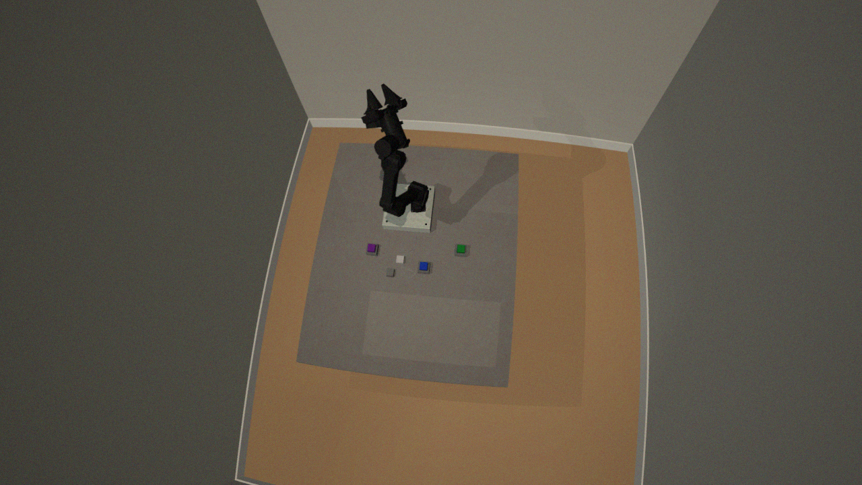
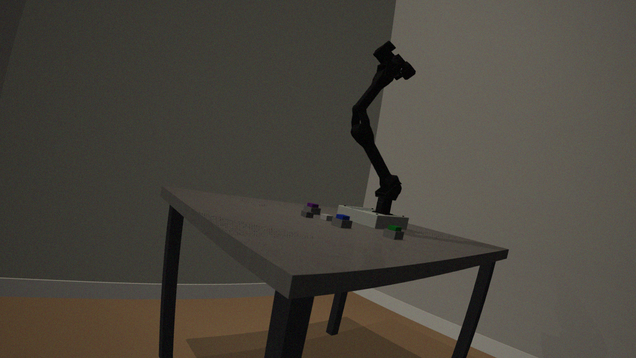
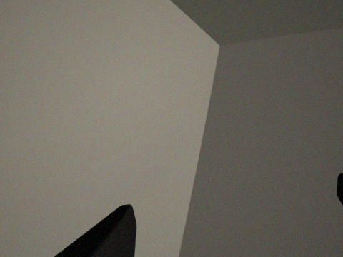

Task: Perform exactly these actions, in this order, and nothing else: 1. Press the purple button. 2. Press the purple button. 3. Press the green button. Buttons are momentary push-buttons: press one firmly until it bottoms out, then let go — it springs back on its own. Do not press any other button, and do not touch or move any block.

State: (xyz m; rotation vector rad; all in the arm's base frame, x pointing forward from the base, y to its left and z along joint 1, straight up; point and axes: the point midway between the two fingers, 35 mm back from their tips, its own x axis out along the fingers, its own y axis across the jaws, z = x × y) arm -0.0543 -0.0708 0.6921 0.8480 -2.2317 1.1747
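Right now the purple button is 260 mm ahead of my gripper tip, 130 mm to the right of it and 730 mm below it. The rest, counted from my gripper tip: white block 310 mm ahead, 750 mm below; then blue button 350 mm ahead, 100 mm to the left, 730 mm below; then green button 280 mm ahead, 260 mm to the left, 730 mm below.
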